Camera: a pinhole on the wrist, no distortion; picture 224 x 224 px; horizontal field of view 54.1 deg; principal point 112.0 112.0 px. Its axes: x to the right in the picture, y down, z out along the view. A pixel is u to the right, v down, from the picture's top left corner.
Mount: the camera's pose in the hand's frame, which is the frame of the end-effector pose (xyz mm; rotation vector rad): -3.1 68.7 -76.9 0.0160 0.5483 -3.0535
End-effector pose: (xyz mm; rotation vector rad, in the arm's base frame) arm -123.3 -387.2 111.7 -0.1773 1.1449 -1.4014
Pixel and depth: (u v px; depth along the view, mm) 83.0 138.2 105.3
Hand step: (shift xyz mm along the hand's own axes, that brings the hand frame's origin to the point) 11.0 20.8 17.7
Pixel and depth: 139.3 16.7 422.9
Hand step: -64.5 91.7 382.5
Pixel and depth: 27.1 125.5 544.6
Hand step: 207.1 -144.5 425.6
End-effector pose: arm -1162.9 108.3 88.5 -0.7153 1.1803 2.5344
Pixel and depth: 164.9 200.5 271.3
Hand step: -64.9 -130.7 138.3
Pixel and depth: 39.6 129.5 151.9
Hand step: 47.0 6.3 62.2
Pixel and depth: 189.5 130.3 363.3
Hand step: -131.3 -90.8 251.0
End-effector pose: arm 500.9 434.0 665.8 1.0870 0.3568 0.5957
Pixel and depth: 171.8 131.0 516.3
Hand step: -143.6 -158.0 389.2
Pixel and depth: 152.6 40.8 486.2
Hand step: -101.0 44.1 432.2
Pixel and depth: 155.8 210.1 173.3
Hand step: -35.1 -65.5 58.0
